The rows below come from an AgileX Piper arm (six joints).
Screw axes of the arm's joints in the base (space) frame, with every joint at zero. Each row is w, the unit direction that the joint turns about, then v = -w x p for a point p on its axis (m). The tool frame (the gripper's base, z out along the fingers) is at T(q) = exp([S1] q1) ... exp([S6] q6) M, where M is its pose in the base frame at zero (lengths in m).
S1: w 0 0 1 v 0 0 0
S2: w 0 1 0 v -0.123 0 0
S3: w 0 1 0 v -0.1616 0 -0.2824
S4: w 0.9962 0 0.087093 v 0 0.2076 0
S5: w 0 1 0 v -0.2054 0 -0.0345
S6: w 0.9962 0 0.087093 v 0 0.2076 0
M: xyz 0.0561 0 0.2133 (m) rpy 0 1.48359 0 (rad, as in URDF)
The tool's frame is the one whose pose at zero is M.
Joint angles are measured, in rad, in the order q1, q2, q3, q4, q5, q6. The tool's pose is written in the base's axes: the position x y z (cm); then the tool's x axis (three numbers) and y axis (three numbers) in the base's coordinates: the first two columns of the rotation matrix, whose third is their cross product. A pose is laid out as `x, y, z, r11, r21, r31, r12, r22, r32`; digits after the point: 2 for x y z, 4 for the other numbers.
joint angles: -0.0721 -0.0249 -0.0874 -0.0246 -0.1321 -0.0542
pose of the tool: 4.41, -0.29, 25.54, 0.3183, -0.1017, -0.9425, 0.0943, 0.9927, -0.0753
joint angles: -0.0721 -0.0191 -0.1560 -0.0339 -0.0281 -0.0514
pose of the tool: 4.04, -0.28, 26.85, 0.2785, -0.1055, -0.9546, 0.0952, 0.9921, -0.0819
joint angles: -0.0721 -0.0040 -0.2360 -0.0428 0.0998 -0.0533
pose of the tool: 3.63, -0.30, 28.24, 0.2166, -0.1116, -0.9699, 0.0974, 0.9910, -0.0923
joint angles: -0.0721 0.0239 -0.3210 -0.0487 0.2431 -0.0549
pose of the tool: 3.27, -0.34, 29.56, 0.1314, -0.1117, -0.9850, 0.0975, 0.9903, -0.0993
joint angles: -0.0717 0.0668 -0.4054 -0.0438 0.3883 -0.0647
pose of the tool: 3.08, -0.37, 30.74, 0.0283, -0.1073, -0.9938, 0.0916, 0.9903, -0.1043
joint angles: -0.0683 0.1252 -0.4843 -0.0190 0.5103 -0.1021
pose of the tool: 3.19, -0.30, 31.89, -0.0725, -0.1137, -0.9909, 0.0694, 0.9905, -0.1187
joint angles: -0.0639 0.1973 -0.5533 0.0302 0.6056 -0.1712
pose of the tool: 3.75, -0.08, 32.90, -0.1663, -0.1355, -0.9767, 0.0229, 0.9897, -0.1412
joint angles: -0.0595 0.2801 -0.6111 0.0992 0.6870 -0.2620
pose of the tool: 4.73, 0.29, 33.62, -0.2581, -0.1687, -0.9513, -0.0495, 0.9856, -0.1614
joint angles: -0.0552 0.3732 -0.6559 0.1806 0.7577 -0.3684
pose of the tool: 6.13, 0.79, 33.97, -0.3457, -0.2138, -0.9137, -0.1448, 0.9742, -0.1732
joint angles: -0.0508 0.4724 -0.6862 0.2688 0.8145 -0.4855
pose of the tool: 7.83, 1.36, 33.88, -0.4183, -0.2678, -0.8679, -0.2543, 0.9519, -0.1712
